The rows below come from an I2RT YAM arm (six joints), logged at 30 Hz.
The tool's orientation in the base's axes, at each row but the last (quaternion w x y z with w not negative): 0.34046, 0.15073, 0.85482, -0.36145; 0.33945, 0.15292, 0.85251, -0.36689; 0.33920, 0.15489, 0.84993, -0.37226; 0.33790, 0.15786, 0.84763, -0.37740; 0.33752, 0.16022, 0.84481, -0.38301; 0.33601, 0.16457, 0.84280, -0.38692; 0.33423, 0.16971, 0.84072, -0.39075; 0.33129, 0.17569, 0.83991, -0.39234; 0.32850, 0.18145, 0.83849, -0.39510; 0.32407, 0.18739, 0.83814, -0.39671
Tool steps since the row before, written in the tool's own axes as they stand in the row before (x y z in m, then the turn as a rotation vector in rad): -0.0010, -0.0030, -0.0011, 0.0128, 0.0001, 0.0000; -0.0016, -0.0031, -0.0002, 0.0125, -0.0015, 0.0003; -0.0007, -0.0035, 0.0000, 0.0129, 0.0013, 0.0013; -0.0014, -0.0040, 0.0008, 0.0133, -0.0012, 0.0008; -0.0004, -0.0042, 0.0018, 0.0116, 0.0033, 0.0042; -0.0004, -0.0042, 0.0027, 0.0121, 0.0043, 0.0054; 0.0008, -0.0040, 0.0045, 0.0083, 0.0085, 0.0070; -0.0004, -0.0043, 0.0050, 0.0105, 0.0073, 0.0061; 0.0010, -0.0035, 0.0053, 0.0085, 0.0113, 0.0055; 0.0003, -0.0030, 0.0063, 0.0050, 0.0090, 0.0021
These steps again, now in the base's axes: -0.0013, -0.0013, 0.0028, -0.0092, 0.0002, -0.0089; -0.0005, -0.0020, 0.0028, -0.0097, -0.0011, -0.0080; -0.0013, -0.0024, 0.0023, -0.0080, 0.0001, -0.0103; -0.0007, -0.0033, 0.0027, -0.0099, -0.0012, -0.0090; -0.0011, -0.0041, 0.0017, -0.0047, -0.0009, -0.0118; -0.0008, -0.0048, 0.0013, -0.0040, -0.0011, -0.0133; -0.0008, -0.0060, -0.0005, 0.0017, 0.0002, -0.0137; 0.0000, -0.0066, 0.0002, -0.0009, 0.0002, -0.0141; -0.0005, -0.0063, -0.0013, 0.0025, 0.0031, -0.0146; 0.0006, -0.0068, -0.0016, 0.0024, 0.0042, -0.0093
